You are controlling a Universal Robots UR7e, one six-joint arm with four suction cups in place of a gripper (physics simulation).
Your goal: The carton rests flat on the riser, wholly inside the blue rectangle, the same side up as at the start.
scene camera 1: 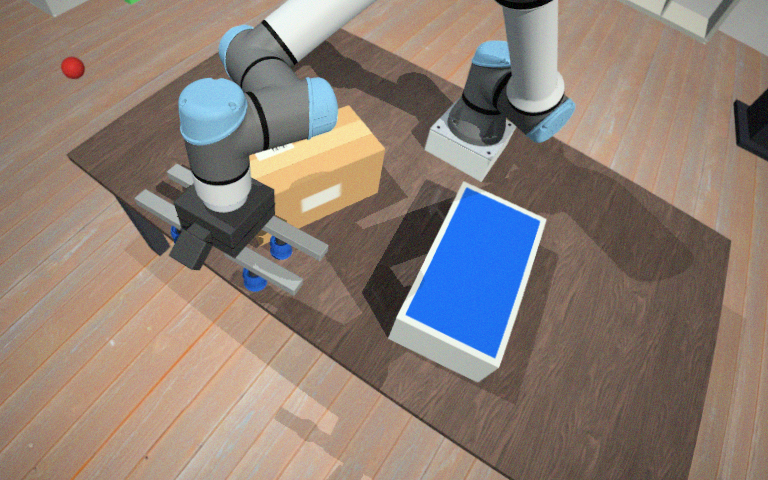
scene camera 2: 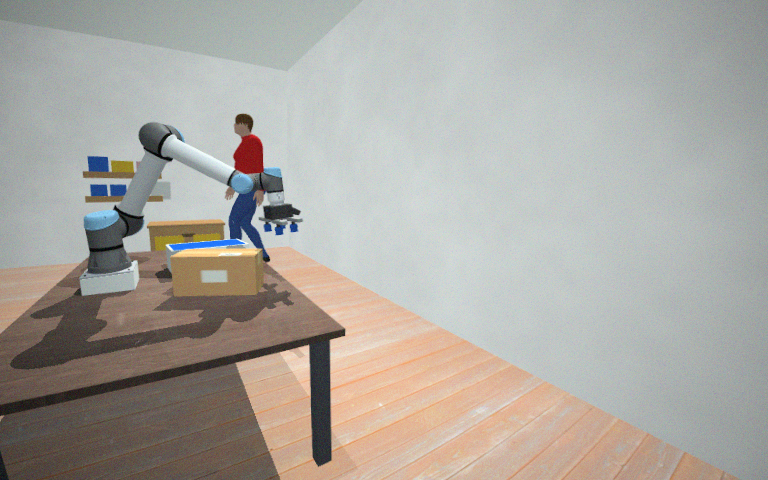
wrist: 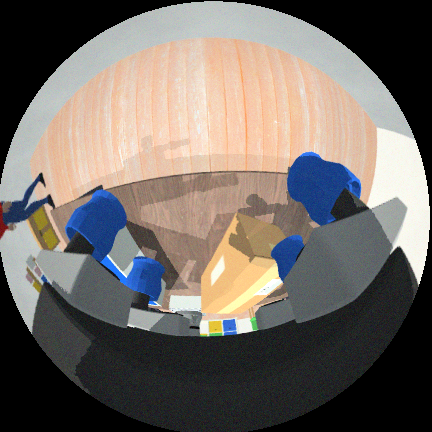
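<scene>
Suction head point(wrist: 316, 183), mine: carries nothing. On the table rests a tan carton point(scene camera 1: 314, 178), visible also in scene camera 2 point(scene camera 2: 195, 272) and in the wrist view point(wrist: 241, 272). A white riser with blue rectangle point(scene camera 1: 459, 313) rests on the table too, and it appears in scene camera 2 point(scene camera 2: 171, 249) and in the wrist view point(wrist: 119, 259) as well.
</scene>
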